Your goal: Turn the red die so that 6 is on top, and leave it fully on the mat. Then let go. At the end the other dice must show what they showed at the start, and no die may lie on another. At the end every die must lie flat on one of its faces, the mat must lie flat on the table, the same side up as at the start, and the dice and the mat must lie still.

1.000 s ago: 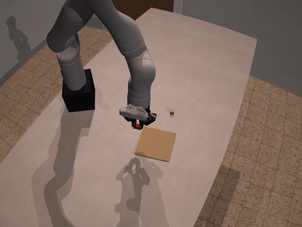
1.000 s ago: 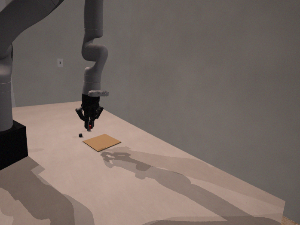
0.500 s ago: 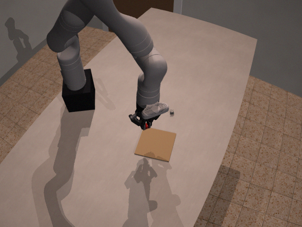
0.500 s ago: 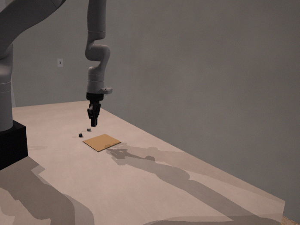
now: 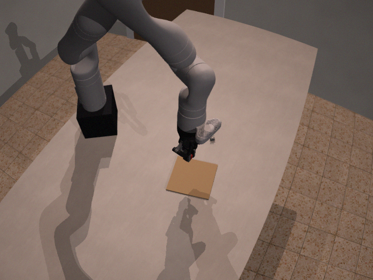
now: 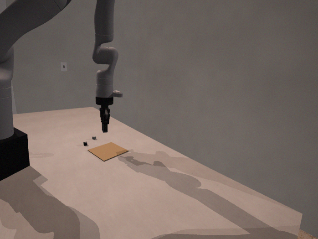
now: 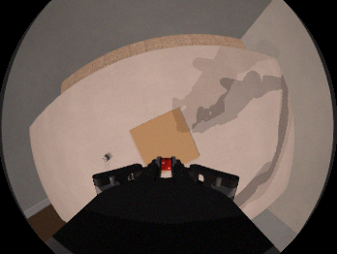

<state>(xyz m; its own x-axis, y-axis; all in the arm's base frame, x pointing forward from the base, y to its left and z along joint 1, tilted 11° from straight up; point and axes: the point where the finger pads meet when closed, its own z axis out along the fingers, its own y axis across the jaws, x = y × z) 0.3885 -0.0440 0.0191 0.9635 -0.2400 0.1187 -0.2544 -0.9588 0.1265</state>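
Now: the tan mat 1 cm ahead of my hand and 12 cm below it. Round my hand: black die 6 cm behind, 13 cm to the left, 11 cm below; grey die 1 cm ahead, 18 cm to the left, 11 cm below; red die 1 cm below.
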